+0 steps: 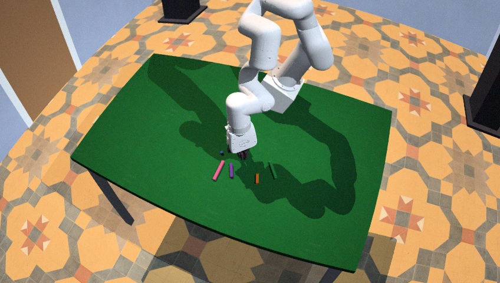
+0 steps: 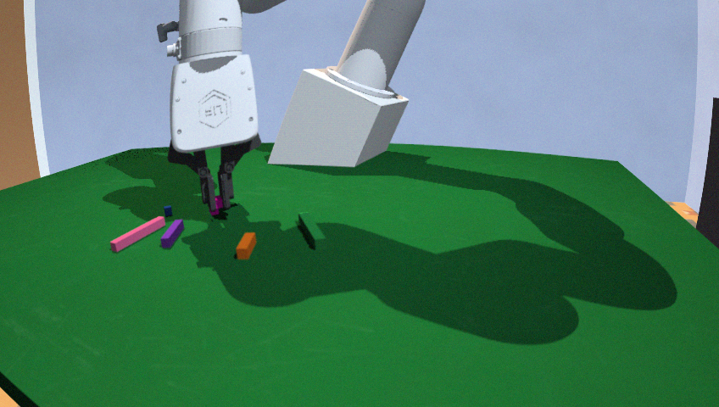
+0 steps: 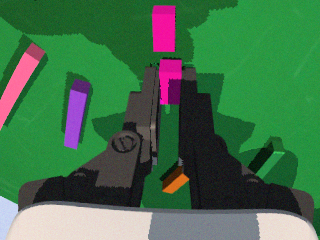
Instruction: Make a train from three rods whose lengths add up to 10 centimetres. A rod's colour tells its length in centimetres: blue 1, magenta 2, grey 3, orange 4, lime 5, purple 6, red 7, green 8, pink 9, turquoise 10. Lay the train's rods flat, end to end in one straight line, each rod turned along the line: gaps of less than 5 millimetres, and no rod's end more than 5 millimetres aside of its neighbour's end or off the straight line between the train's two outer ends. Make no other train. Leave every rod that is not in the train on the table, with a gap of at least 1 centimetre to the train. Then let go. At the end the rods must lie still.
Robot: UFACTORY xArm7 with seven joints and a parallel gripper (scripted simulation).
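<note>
Right now the magenta rod is 20 mm behind my hand, 20 mm to the right of it and 30 mm below it. Round my hand: purple rod: 70 mm ahead, 20 mm to the right, 30 mm below; then pink rod: 90 mm ahead, 60 mm to the right, 30 mm below; then blue rod: 10 mm ahead, 90 mm to the right, 30 mm below.
</note>
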